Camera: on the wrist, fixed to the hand. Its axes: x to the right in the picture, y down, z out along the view.
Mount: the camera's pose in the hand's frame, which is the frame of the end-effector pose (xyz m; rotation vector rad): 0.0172 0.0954 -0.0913 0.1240 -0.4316 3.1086
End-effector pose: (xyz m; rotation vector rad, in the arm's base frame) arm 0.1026 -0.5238 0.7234 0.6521 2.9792 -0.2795
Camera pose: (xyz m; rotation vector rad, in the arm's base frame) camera 0.1237 -0.4139 0.7956 2.6370 -0.6079 -0.0791
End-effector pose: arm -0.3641 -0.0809 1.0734 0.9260 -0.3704 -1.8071
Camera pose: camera -0.2376 -0.1219 1.0661 -0.5226 -1.0691 1.0232
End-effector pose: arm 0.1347 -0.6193 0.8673 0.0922 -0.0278 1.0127
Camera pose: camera 0.0611 -0.5464 0.7836 -0.2143 0.3522 -2.0931
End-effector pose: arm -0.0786 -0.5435 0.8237 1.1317 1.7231 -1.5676
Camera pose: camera 0.0073 -0.4538 0.7758 1.2835 -1.0830 0.4237
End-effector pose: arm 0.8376 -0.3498 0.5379 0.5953 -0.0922 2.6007
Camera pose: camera 0.7442 -0.4121 0.4663 -0.2160 0.4257 -0.4135
